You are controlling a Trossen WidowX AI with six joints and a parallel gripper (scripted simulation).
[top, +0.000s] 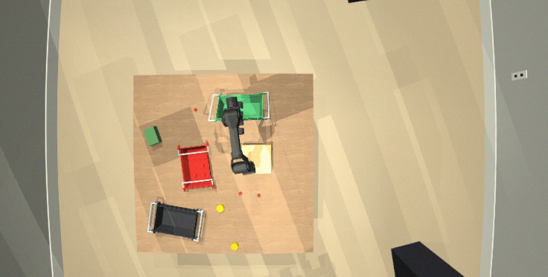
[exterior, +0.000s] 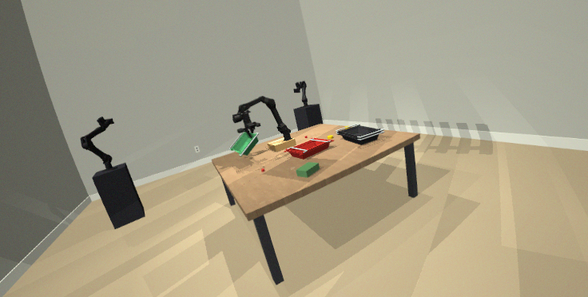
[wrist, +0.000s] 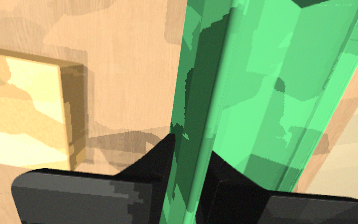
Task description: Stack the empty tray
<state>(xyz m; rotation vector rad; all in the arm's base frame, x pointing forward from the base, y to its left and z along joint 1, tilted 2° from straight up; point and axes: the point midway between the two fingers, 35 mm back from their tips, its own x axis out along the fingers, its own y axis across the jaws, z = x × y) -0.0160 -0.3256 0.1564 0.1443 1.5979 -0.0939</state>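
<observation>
The green tray lies 1 cm behind my gripper tip, 8 cm to the right of it and 2 cm below it. Also, from my gripper tip: green block 66 cm ahead, 1 cm to the right, 16 cm below.
</observation>
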